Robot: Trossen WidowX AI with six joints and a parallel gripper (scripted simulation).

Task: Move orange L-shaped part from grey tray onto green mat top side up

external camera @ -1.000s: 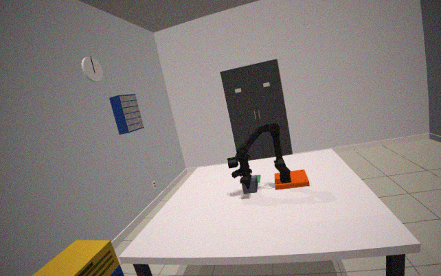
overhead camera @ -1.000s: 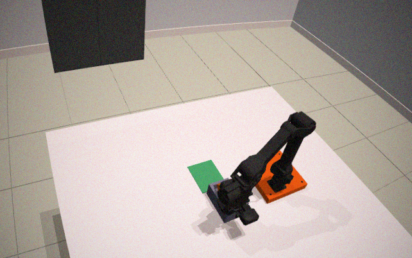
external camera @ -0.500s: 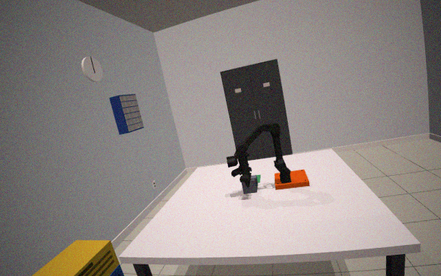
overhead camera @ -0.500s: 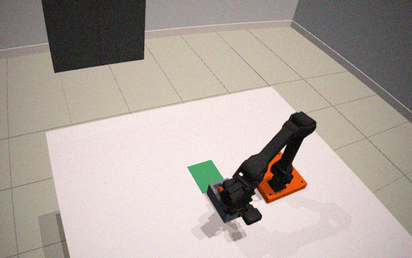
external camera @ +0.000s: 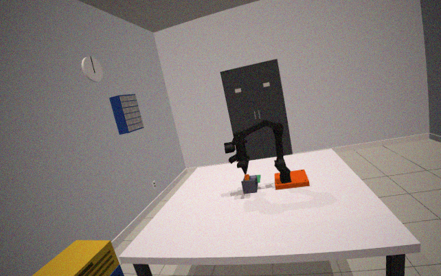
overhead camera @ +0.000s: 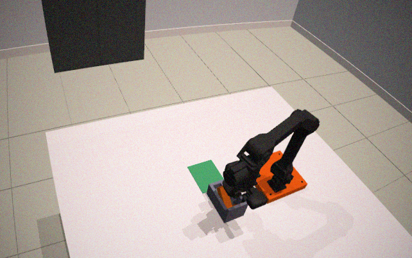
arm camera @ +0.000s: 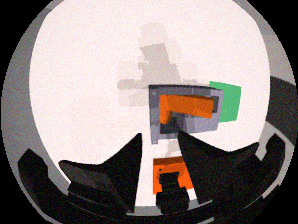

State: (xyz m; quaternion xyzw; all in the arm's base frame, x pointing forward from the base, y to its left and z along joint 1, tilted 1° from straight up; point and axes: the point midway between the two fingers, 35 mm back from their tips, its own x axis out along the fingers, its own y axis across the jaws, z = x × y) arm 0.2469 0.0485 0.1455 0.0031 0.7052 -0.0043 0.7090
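The orange L-shaped part lies 1 cm behind my gripper tip, 4 cm to the right of it and 10 cm below it. Also, from my gripper tip: green mat 1 cm behind, 22 cm to the right, 15 cm below.
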